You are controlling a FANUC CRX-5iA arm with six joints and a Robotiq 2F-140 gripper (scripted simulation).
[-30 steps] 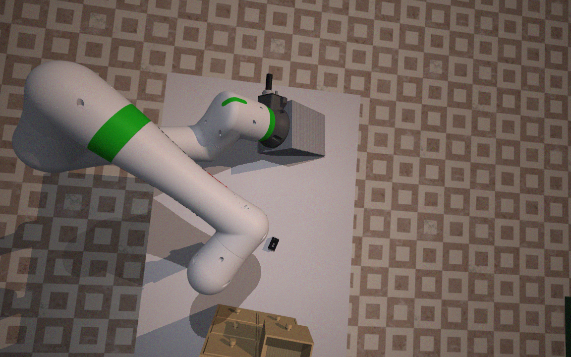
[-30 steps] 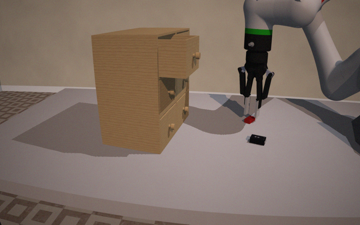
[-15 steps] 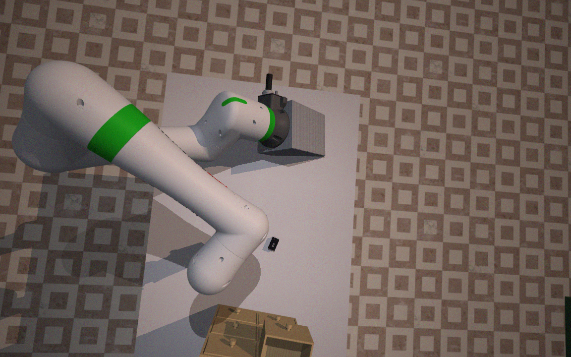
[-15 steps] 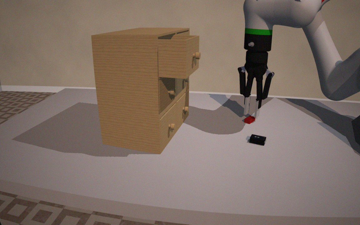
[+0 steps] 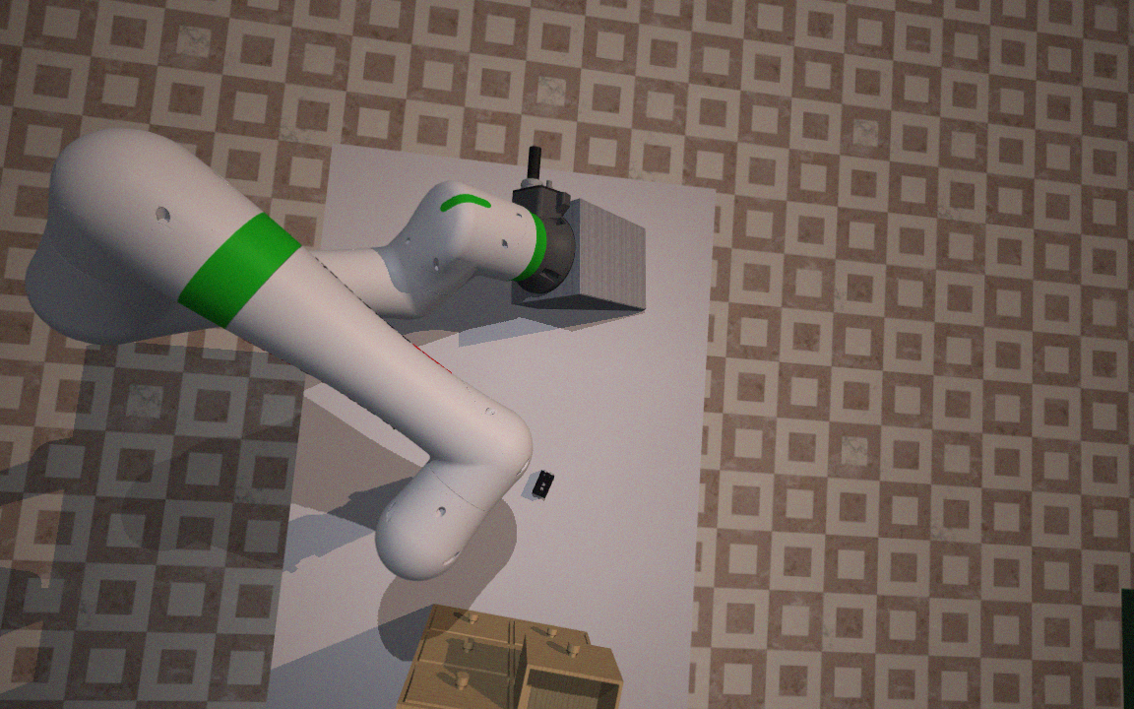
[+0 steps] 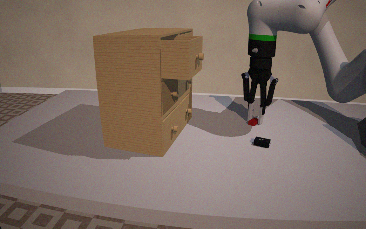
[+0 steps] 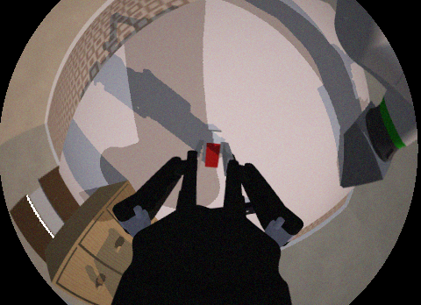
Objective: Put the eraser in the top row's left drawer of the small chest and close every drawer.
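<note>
My hand is 10 mm to the left of the eraser and 30 mm above it. From my hand the other things lie so: small black block: 10 mm behind, 180 mm to the left, 30 mm below.
</note>
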